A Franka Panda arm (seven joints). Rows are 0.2 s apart.
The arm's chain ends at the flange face. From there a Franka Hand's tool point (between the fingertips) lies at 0.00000 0.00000 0.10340 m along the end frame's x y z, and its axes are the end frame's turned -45 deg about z.
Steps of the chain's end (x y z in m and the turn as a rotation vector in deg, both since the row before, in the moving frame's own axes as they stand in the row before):
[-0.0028 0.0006 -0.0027 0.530 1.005 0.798]
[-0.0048 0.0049 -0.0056 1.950 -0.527 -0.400]
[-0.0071 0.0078 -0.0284 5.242 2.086 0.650]
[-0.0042 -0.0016 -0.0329 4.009 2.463 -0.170]
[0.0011 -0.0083 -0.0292 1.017 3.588 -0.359]
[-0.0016 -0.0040 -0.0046 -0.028 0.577 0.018]
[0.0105 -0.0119 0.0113 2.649 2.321 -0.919]
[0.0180 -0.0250 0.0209 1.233 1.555 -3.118]
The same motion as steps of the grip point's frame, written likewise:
[-0.0004 -0.0009 -0.0027 -0.336 1.085 0.798]
[-0.0051 -0.0031 -0.0057 1.752 1.006 -0.400]
[-0.0012 -0.0035 -0.0289 2.232 5.182 0.650]
[0.0064 -0.0061 -0.0332 1.093 4.576 -0.170]
[0.0125 -0.0018 -0.0294 -1.818 3.256 -0.359]
[0.0024 -0.0032 -0.0046 -0.428 0.388 0.018]
[0.0222 -0.0015 0.0111 0.232 3.514 -0.919]
[0.0340 -0.0046 0.0208 -0.228 1.971 -3.118]

